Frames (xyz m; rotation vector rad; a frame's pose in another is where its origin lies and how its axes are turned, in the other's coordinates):
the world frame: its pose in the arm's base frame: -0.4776 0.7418 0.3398 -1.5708 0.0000 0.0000
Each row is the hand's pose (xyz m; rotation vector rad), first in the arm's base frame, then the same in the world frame.
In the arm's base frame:
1: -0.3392 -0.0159 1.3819 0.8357 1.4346 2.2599
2: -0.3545 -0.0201 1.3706 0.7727 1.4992 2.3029
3: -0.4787 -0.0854 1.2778 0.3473 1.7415 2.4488
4: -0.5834 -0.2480 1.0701 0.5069 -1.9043 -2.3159
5: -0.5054 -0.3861 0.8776 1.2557 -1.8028 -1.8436
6: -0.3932 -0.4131 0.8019 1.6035 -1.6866 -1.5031
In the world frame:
1: 0.1384 -1.0421 -0.7577 -0.9712 0.6104 -2.7323
2: 0.1231 -1.0308 -0.7619 -0.8650 0.5865 -2.7745
3: -0.0011 -0.9380 -0.8272 -0.3747 0.5058 -2.9965
4: -0.1058 -0.7303 -0.9898 -0.4580 -0.2856 2.9278
5: -0.0278 -0.5378 -1.1279 -1.1206 -0.0277 2.4759
6: 0.0844 -0.4621 -1.1549 -1.4344 0.1239 2.1544

